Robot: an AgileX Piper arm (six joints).
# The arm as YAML. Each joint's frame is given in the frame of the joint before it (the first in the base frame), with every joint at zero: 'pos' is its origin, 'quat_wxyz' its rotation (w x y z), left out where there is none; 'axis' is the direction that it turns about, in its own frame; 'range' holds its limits. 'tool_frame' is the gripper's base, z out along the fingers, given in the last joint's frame.
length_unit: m
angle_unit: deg
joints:
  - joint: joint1
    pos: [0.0, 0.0, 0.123]
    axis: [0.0, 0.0, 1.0]
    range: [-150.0, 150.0]
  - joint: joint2
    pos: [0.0, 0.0, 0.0]
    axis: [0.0, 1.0, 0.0]
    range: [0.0, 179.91]
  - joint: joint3
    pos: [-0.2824, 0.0, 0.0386]
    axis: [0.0, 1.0, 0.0]
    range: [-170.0, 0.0]
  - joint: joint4
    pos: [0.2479, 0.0, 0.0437]
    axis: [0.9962, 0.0, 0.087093]
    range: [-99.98, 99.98]
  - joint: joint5
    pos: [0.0, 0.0, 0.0]
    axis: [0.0, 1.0, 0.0]
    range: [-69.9, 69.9]
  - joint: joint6
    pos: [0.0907, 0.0, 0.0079]
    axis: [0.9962, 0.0, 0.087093]
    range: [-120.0, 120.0]
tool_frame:
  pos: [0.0, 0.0, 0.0]
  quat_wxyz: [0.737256, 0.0, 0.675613, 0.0]
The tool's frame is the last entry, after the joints.
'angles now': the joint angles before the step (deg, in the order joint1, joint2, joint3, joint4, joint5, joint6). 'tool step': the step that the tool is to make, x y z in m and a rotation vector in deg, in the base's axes. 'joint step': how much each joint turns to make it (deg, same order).
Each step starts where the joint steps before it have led.
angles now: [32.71 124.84 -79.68 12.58 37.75 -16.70]
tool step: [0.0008 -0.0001 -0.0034 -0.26 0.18 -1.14]
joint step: [0.01 0.52 -0.10 -0.52 -0.33 1.48]
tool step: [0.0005 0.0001 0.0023 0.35 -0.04 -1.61]
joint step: [-0.01 -0.29 -0.05 -0.12 -0.11 1.72]
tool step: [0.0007 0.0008 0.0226 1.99 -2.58 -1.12]
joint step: [0.05 -3.09 0.06 0.05 -0.36 1.12]
